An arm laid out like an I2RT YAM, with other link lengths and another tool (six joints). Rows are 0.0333 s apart.
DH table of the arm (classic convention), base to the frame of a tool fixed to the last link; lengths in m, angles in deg. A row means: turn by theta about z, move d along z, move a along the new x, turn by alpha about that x. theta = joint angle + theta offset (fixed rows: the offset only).
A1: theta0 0, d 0.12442, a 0.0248, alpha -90
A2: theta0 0, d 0, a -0.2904, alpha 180
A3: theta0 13.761, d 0, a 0.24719, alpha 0
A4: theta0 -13.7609, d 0.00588, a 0.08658, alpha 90
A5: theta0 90, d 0.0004, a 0, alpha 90
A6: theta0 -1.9, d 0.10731, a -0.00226, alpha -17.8
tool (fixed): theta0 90, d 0.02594, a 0, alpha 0
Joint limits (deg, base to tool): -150..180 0..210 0..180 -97..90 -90..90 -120..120
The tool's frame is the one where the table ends.
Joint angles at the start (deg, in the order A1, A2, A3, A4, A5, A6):
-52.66 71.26 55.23 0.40 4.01 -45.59
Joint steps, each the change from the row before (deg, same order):
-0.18 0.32 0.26 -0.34 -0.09 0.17
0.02 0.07 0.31 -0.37 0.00 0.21
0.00 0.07 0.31 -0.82 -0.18 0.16
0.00 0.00 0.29 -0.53 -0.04 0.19
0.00 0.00 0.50 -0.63 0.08 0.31
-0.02 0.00 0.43 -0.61 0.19 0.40
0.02 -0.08 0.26 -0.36 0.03 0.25
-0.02 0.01 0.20 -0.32 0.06 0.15
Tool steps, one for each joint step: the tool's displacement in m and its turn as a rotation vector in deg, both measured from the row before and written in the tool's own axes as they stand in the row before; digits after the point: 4 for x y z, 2 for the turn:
0.0008 0.0001 0.0017 -0.29 0.33 0.11
-0.0006 -0.0004 -0.0002 -0.16 0.07 0.15
0.0004 0.0010 0.0001 -0.56 0.26 -0.05
-0.0001 -0.0001 -0.0004 -0.25 0.13 0.10
-0.0007 -0.0013 -0.0009 -0.13 0.15 0.28
-0.0001 -0.0012 -0.0006 -0.11 0.28 0.38
-0.0005 -0.0007 -0.0010 -0.08 0.02 0.23
0.0000 -0.0004 -0.0002 -0.08 0.15 0.13

